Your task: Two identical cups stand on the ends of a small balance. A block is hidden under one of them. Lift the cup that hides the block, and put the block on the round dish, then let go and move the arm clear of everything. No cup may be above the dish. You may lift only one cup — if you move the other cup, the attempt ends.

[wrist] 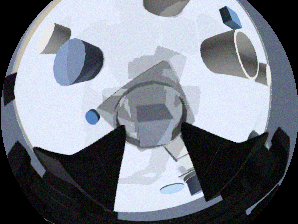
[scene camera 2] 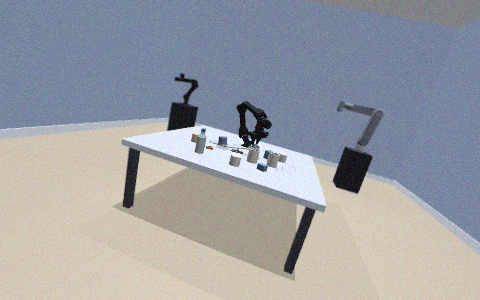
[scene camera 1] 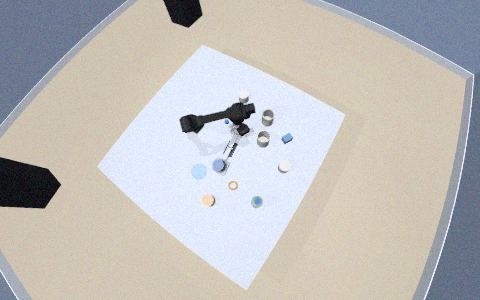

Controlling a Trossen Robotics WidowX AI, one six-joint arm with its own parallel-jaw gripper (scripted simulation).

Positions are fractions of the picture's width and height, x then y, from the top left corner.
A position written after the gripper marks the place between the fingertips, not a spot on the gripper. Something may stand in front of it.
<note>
In view: the gripper (wrist: 0.52,0.57) and a blue cup (wrist: 0.26,0.27).
</note>
